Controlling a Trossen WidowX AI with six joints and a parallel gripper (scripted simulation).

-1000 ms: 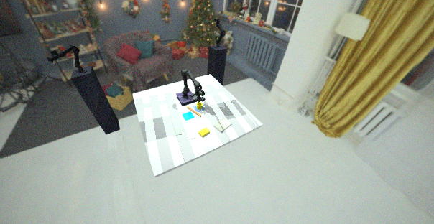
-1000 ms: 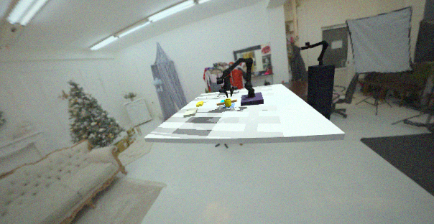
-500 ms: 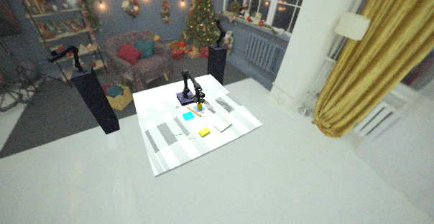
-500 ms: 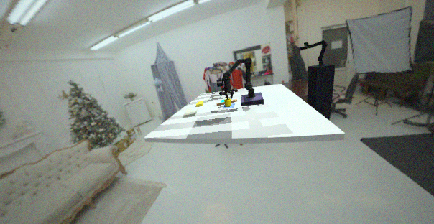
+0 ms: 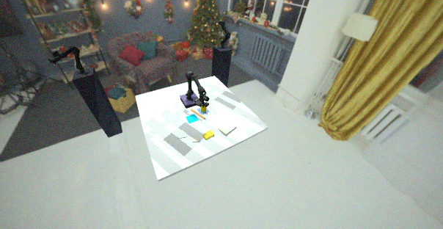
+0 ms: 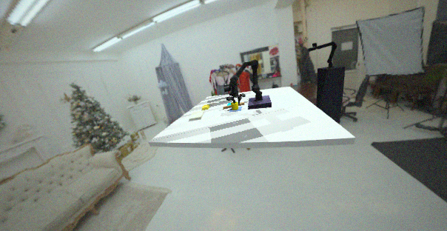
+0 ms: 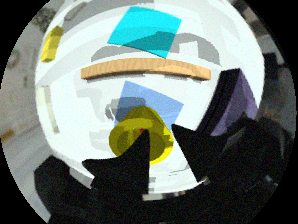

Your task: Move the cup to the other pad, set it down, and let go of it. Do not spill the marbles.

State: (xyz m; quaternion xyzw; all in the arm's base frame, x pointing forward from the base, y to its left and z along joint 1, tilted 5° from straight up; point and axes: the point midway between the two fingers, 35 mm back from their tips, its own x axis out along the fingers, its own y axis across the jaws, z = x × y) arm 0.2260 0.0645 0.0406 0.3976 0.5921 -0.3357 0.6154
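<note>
The yellow cup lies 20 mm ahead of my gripper tip and 10 mm to the left of it. Round my gripper tip: cream slab 410 mm ahead, 110 mm to the left, 30 mm below; wooden stick 50 mm ahead, 80 mm to the right, 40 mm below.
</note>
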